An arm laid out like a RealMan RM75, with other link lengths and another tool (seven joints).
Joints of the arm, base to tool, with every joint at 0 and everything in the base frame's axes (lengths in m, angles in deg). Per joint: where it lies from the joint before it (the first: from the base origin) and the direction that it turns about. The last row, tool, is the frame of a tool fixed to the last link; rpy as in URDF.
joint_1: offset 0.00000 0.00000 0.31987 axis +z
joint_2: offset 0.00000 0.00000 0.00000 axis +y
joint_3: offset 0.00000 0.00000 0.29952 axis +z
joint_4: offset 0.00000 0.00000 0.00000 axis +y
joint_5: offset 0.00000 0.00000 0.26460 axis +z
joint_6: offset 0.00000 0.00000 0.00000 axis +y
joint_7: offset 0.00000 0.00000 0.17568 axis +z
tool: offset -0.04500 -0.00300 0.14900 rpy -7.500 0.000 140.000
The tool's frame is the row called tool.
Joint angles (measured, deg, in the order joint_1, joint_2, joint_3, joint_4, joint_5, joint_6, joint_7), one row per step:
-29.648 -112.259 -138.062 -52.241 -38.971 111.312 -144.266
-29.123 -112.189 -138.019 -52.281 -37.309 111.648 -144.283
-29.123 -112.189 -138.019 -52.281 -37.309 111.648 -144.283
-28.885 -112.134 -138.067 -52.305 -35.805 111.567 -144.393
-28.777 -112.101 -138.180 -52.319 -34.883 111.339 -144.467
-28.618 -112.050 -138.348 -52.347 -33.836 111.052 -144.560
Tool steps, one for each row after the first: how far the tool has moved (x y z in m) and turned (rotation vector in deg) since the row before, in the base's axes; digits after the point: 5 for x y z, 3 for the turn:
-0.00951 -0.00889 0.00208 -0.986 1.356 1.035
0.00000 0.00000 0.00000 0.000 0.000 0.000
-0.00809 -0.00460 0.00173 -0.497 1.357 0.818
-0.00516 -0.00156 0.00107 -0.084 0.880 0.486
-0.00614 -0.00176 0.00146 -0.027 1.014 0.600

